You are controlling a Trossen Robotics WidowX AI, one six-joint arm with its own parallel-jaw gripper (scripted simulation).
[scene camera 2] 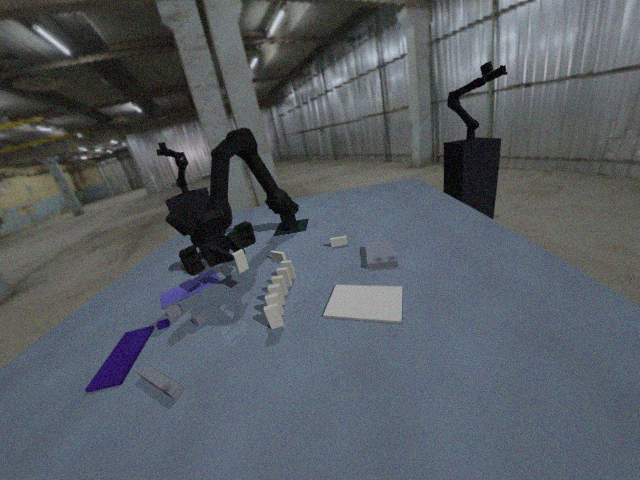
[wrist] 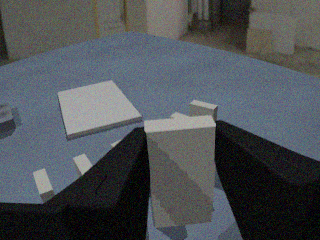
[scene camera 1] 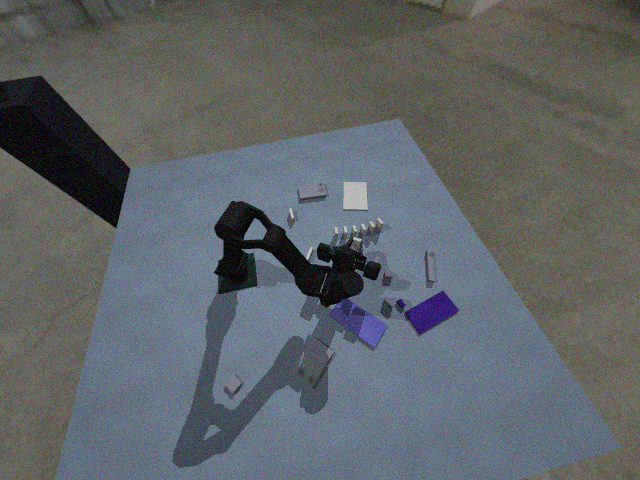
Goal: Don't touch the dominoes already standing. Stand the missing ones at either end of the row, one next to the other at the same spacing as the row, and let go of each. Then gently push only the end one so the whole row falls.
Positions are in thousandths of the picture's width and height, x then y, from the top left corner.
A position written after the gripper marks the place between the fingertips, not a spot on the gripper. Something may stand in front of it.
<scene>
In view: the gripper (scene camera 2: 374, 532) and a flat white plate (scene camera 2: 587, 632).
The flat white plate shows as well in the wrist view (wrist: 273, 456). The gripper is seen too in the wrist view (wrist: 561, 565) and in scene camera 1 (scene camera 1: 559, 499).
</scene>
